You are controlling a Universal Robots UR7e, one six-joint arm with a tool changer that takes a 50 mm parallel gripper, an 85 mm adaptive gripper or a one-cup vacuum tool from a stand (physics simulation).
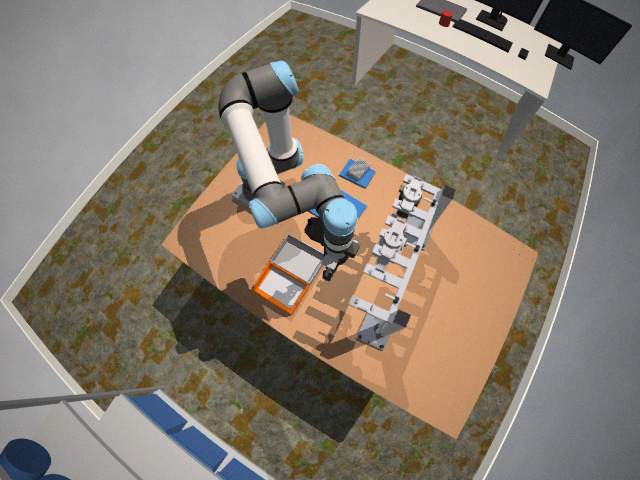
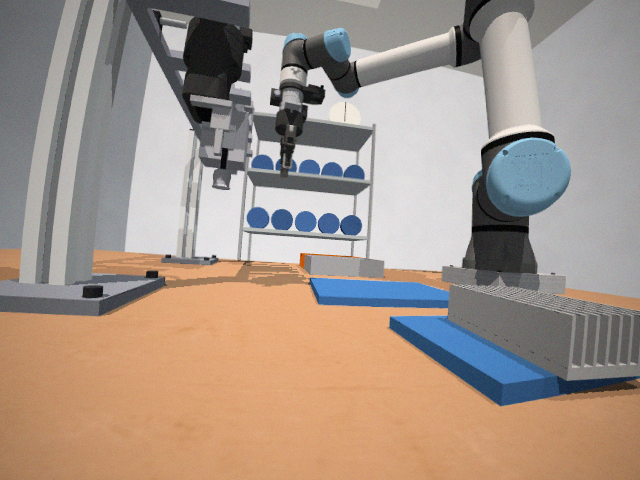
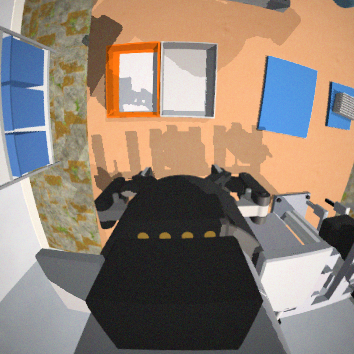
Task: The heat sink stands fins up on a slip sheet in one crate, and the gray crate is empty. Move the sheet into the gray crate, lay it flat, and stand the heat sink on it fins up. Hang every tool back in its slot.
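Places are measured from the arm's base along level axes (x ahead, y down, z left), in centimetres.
Pixels of known places: hand at its tool point: [image 2: 290, 110]; arm's base at its link origin: [image 2: 497, 270].
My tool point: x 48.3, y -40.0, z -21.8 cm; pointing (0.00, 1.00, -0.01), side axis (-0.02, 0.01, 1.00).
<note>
For each thing: its top centre in the pictures, then the offset to it from my tool point. "pt": a spot on its surface instead.
- gray heat sink at its top centre: [image 2: 532, 296] [image 3: 351, 106] [image 1: 359, 167] dx -13.6, dy +40.0, dz +52.6 cm
- small blue pad at a spot on its surface: [image 2: 480, 353] [image 3: 344, 123] pt dx -8.3, dy +42.9, dz +53.5 cm
- flat white slip sheet at its top centre: [image 3: 138, 81] [image 1: 281, 287] dx -17.5, dy +43.5, dz -11.5 cm
- orange crate at its top centre: [image 3: 131, 79] [image 1: 279, 287] dx -17.4, dy +39.6, dz -12.3 cm
- gray crate at its top centre: [image 3: 188, 78] [image 2: 341, 257] [image 1: 298, 257] dx -16.8, dy +39.6, dz +1.7 cm
- larger blue pad at a spot on its surface: [image 2: 377, 292] pt dx -11.1, dy +43.0, dz +34.9 cm
- black-bodied at its top centre: [image 2: 222, 25] [image 1: 411, 190] dx +12.4, dy +7.5, dz +31.8 cm
The gray heat sink [image 1: 358, 169] [image 2: 509, 328] [image 3: 345, 106] stands fins up on the small blue pad [image 1: 369, 180] [image 2: 480, 353] [image 3: 340, 121]. A flat white slip sheet [image 1: 273, 279] [image 3: 136, 65] appears to lie in the orange crate [image 1: 271, 303] [image 3: 113, 80]. The gray crate [image 1: 275, 252] [image 2: 341, 265] [image 3: 212, 80] adjoins it and shows a pale floor; no separate sheet can be made out there. My adaptive gripper [image 1: 338, 263] [image 2: 284, 167] [image 3: 181, 172] is open and empty, high above the table, beside the crates on the tool stand's side.
A larger blue pad [image 1: 356, 207] [image 2: 377, 292] [image 3: 287, 97] lies between the crates and the small pad. The tool stand [image 1: 412, 266] [image 2: 82, 180] runs along the other side; two tools hang in it, one black-bodied [image 2: 210, 64], another with a suction cup [image 2: 221, 178].
</note>
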